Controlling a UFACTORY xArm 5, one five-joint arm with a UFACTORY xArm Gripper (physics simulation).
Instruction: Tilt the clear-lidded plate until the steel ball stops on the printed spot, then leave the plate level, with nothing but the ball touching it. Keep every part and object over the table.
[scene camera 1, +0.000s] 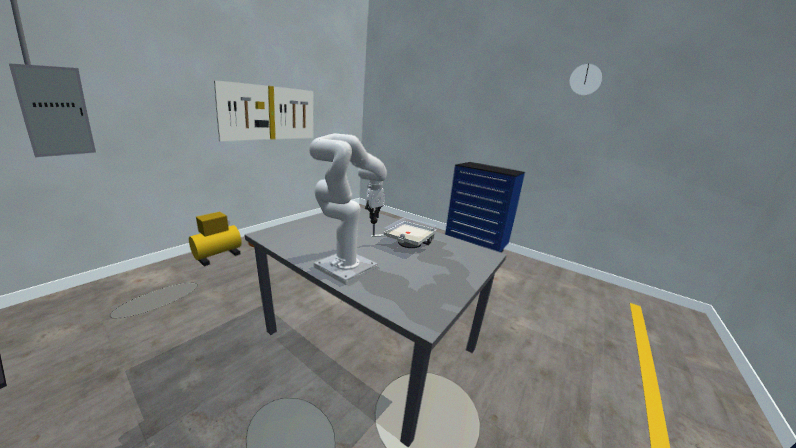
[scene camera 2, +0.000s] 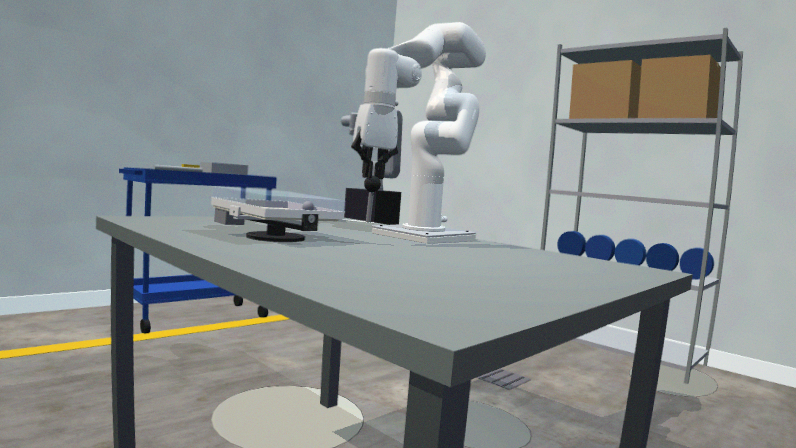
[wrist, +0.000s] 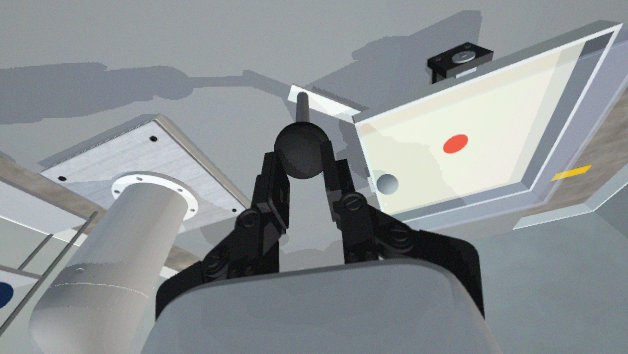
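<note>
The clear-lidded plate (scene camera 1: 394, 237) (scene camera 2: 267, 212) (wrist: 485, 73) sits on a black round stand (scene camera 2: 275, 236). It looks slightly tilted; the exact angle is hard to tell. The steel ball (scene camera 2: 308, 205) (wrist: 387, 184) lies inside, close to the wall on the gripper's side, apart from the red printed spot (scene camera 1: 408, 232) (wrist: 455, 143). A pale bar (wrist: 327, 104) runs from a plate corner to an upright rod (scene camera 2: 370, 207) (wrist: 302, 109) topped by a black ball knob (scene camera 2: 372, 184) (wrist: 301, 157). My gripper (scene camera 1: 374, 220) (scene camera 2: 372, 175) (wrist: 303, 163) is shut on this knob, with its fingertips at the knob's upper part.
A black block with a silver disc (scene camera 2: 309, 222) (wrist: 462, 57) juts from one plate side, and a grey block (scene camera 2: 227, 217) hangs under another. The arm's base plate (scene camera 1: 345, 269) (scene camera 2: 426, 236) (wrist: 195, 165) stands beside the plate on the grey table (scene camera 1: 401, 300) (scene camera 2: 445, 300).
</note>
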